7 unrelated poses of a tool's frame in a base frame.
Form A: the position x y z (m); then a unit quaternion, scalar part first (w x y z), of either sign.
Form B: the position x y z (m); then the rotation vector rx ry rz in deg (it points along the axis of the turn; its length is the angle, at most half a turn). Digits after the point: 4 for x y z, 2 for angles.
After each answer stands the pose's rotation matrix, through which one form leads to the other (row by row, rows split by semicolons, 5 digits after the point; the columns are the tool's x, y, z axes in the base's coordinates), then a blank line. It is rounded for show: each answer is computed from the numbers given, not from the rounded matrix.
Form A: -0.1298 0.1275 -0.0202 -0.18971 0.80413 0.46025 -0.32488
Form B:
-0.1298 0.1275 -0.0202 -129.51 -74.12 52.32
0.36524 0.61694 -0.69713; 0.86347 -0.50436 0.00605; -0.34787 -0.60416 -0.71692

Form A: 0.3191 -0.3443 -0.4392 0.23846 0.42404 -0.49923 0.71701
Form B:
0.3191 -0.3443 -0.4392 66.55 -78.35 112.52
-0.52666 -0.76534 0.36999; -0.08143 -0.38782 -0.91813; 0.84617 -0.51367 0.14193

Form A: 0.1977 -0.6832 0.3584 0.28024 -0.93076 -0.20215 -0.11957
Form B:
0.1977 -0.6832 0.3584 -142.97 -31.05 -18.37
0.88968 0.44332 0.10928; 0.30929 -0.76120 0.57001; 0.33588 -0.47333 -0.81434

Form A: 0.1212 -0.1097 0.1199 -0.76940 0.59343 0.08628 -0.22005
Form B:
0.1212 -0.1097 0.1199 -73.76 -10.72 27.35
0.88827 -0.23621 -0.39394; 0.44101 0.19884 0.87520; -0.12840 -0.95114 0.28079

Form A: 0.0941 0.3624 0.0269 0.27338 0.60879 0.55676 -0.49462
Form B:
0.0941 0.3624 0.0269 93.84 85.82 -76.24
-0.10927 0.94835 -0.29783; 0.40746 -0.23056 -0.88364; -0.90666 -0.21791 -0.36122

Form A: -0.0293 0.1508 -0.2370 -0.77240 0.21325 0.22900 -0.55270
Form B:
-0.0293 0.1508 -0.2370 -26.48 -28.43 68.62
0.28416 -0.75615 -0.58949; 0.95148 0.29809 0.07629; 0.11803 -0.58257 0.80417

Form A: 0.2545 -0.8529 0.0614 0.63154 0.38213 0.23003 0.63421
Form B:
0.2545 -0.8529 0.0614 50.11 30.16 83.17
0.08973 -0.62525 0.77525; 0.97686 -0.09649 -0.19089; 0.19415 0.77443 0.60213

